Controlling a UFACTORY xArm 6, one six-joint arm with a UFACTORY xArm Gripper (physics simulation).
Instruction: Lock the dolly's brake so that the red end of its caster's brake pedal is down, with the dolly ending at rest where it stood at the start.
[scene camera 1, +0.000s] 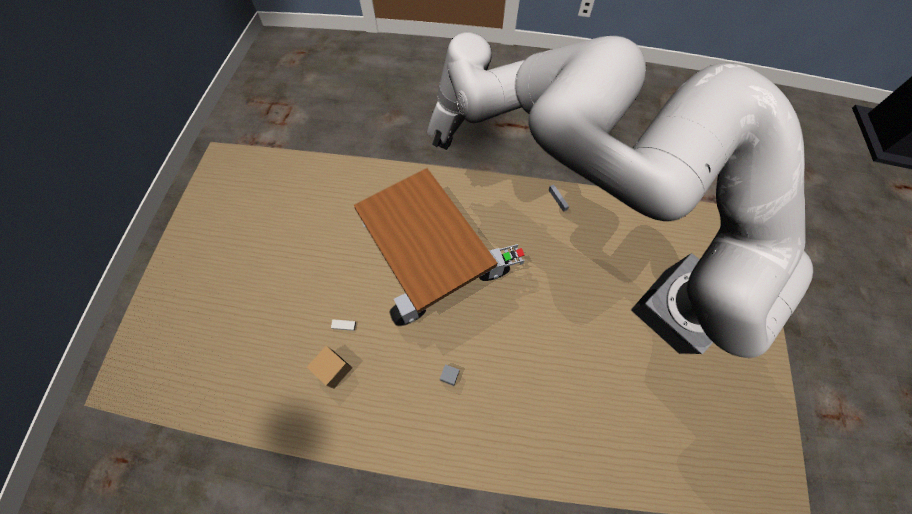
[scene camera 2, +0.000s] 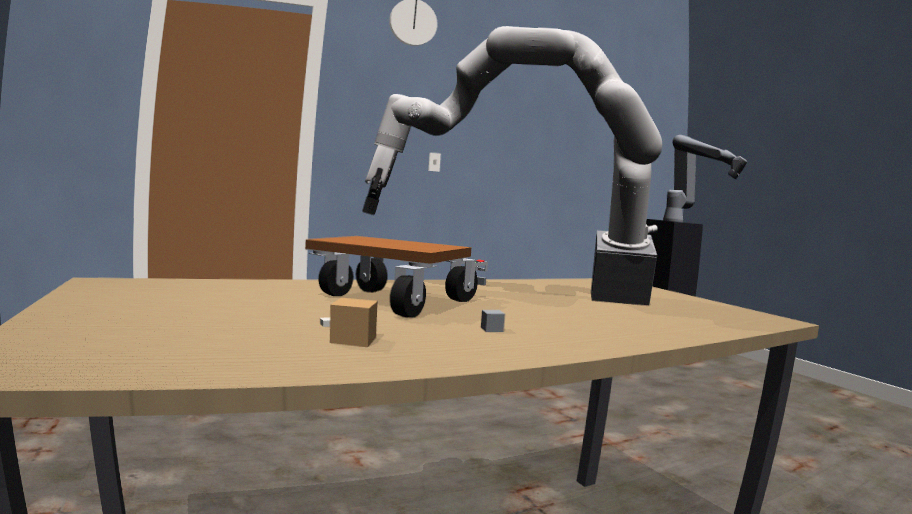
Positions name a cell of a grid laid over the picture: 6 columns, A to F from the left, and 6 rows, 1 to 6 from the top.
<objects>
gripper: scene camera 1 C2; scene camera 2 C3
dolly: scene camera 1 C3; scene camera 2 C4
orange-brown block: scene camera 1 C5; scene camera 2 C4
</objects>
